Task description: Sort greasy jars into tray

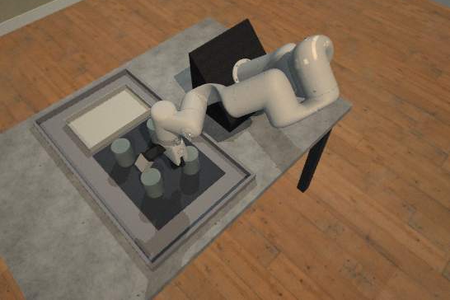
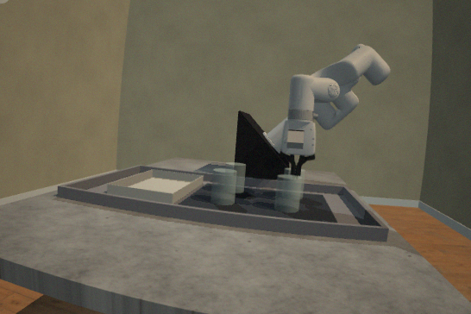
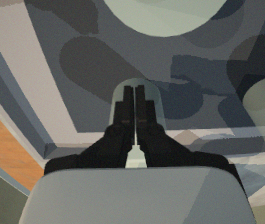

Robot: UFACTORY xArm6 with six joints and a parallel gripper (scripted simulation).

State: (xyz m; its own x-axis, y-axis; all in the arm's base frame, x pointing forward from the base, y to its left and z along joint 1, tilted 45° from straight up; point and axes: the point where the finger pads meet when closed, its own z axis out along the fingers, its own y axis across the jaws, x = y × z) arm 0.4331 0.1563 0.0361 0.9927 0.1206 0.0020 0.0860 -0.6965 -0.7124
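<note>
Right now my hand is 9 cm to the left of the dark mat, 9 cm above it and 3 cm short of it. The rest, counted from my hand: cream tray: 41 cm to the right, 9 cm below, 6 cm ahead.
</note>
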